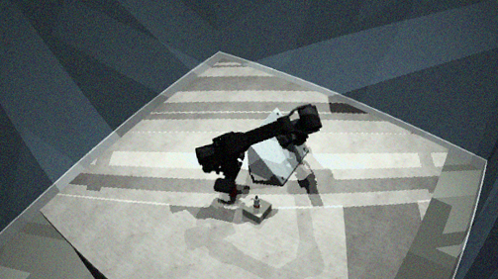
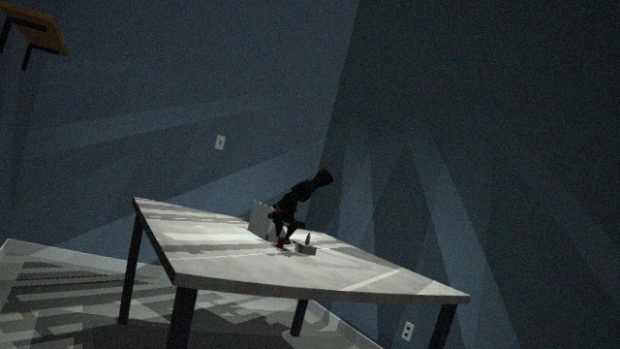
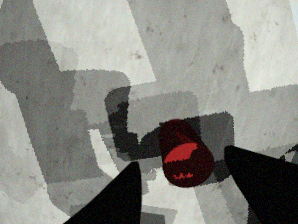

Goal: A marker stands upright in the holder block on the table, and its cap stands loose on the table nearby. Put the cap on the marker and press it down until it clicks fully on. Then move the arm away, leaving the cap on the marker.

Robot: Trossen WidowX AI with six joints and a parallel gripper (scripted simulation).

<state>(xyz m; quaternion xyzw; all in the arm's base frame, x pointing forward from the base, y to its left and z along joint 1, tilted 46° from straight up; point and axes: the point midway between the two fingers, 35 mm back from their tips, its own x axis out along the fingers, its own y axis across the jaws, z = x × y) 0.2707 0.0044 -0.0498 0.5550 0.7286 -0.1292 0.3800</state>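
My gripper tip is now 20 mm above the red cap. Also, from my gripper tip: holder block 120 mm to the left, 20 mm below, 20 mm ahead.
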